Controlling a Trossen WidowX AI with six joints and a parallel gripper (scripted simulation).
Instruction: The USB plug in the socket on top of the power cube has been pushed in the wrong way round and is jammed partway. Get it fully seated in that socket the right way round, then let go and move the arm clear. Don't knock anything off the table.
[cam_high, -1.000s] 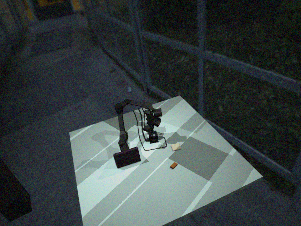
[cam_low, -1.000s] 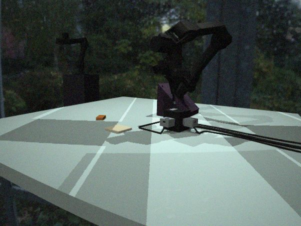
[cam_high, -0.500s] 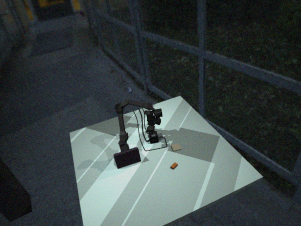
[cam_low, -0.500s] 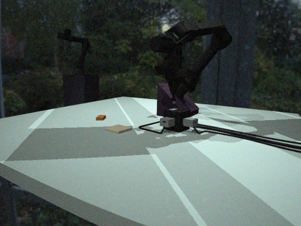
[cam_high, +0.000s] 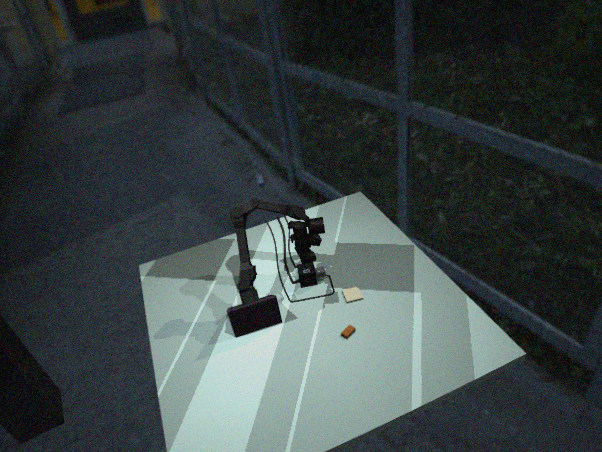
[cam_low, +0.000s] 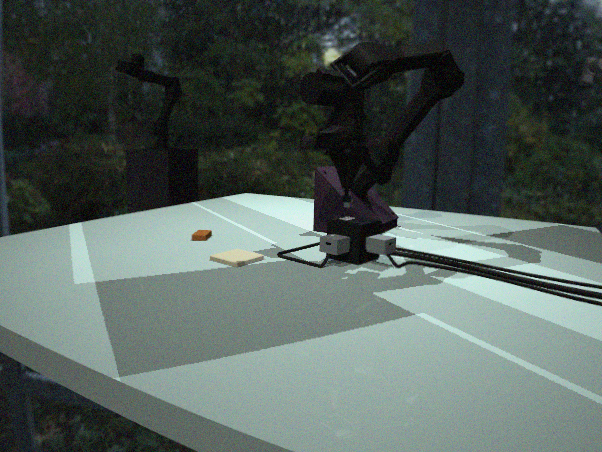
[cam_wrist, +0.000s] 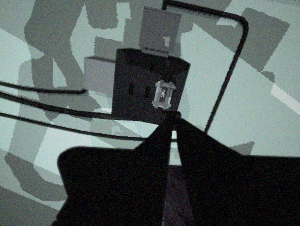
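The USB plug lies 20 mm below my gripper tip. The rest, counted from my gripper tip: small orange block 340 mm to the right, 130 mm below, 10 mm behind; then beige pad 180 mm to the right, 130 mm below, 120 mm ahead; then USB socket 70 mm below, 10 mm to the left.
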